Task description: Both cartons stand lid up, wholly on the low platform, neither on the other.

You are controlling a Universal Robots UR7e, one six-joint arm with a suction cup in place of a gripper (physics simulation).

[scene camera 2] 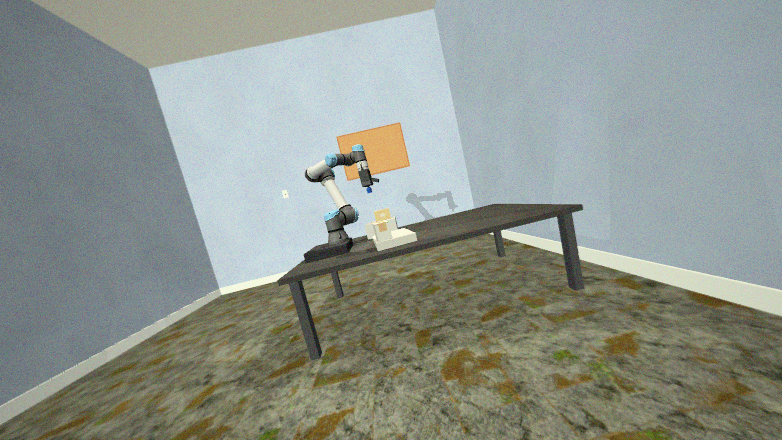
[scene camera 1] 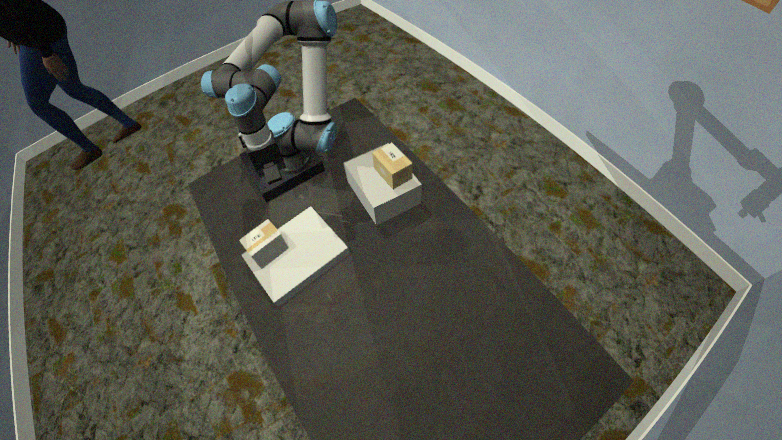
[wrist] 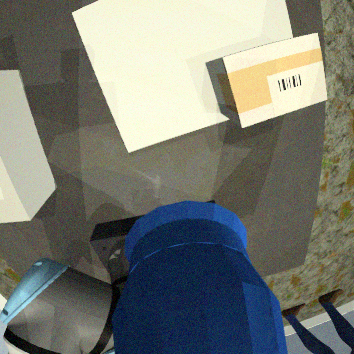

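Where they show: end effector, tool point: [scene camera 2: 369, 192] [wrist: 186, 251]; arm's base, origin of the base link: [scene camera 2: 339, 241] [scene camera 1: 293, 160].
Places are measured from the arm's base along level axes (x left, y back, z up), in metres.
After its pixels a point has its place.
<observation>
The white carton [scene camera 1: 255, 238] {x -0.221, y -0.372, z 0.092 m} [scene camera 2: 383, 234] {x -0.267, y -0.387, z 0.023 m} [wrist: 280, 80] {x -0.205, y -0.370, z 0.092 m} stands label side up near a corner of the low platform [scene camera 1: 306, 257] {x -0.087, y -0.457, z -0.011 m} [scene camera 2: 401, 239] {x -0.270, y -0.484, z -0.028 m} [wrist: 150, 65] {x -0.052, y -0.390, z -0.012 m}. Its visible base edges lie on the platform, close to the rim; the far base edges are hidden. The tan carton [scene camera 1: 392, 165] {x 0.311, y -0.338, z 0.147 m} [scene camera 2: 382, 215] {x 0.282, y -0.311, z 0.099 m} stands label side up on the high platform [scene camera 1: 371, 188] {x 0.224, y -0.334, z 0.060 m} [scene camera 2: 370, 228] [wrist: 25, 145] {x 0.186, y -0.281, z -0.010 m}. It does not show in the wrist view. My suction cup [scene camera 2: 369, 190] [wrist: 186, 220] is off and bare, high above both platforms; in scene view 1 it is hidden beneath the tool head.
Both platforms stand apart on the dark table [scene camera 1: 426, 328] {x 0.187, y -0.852, z -0.059 m} [scene camera 2: 459, 221] {x 0.112, y -0.885, z -0.060 m}, near the arm's black base [scene camera 1: 292, 183] {x -0.040, y -0.090, z -0.031 m} [scene camera 2: 328, 249] {x -0.191, y 0.004, z -0.008 m}. The high platform is beside the low one. A person [scene camera 1: 46, 82] stands on the floor behind the table, on the left in scene view 1.
</observation>
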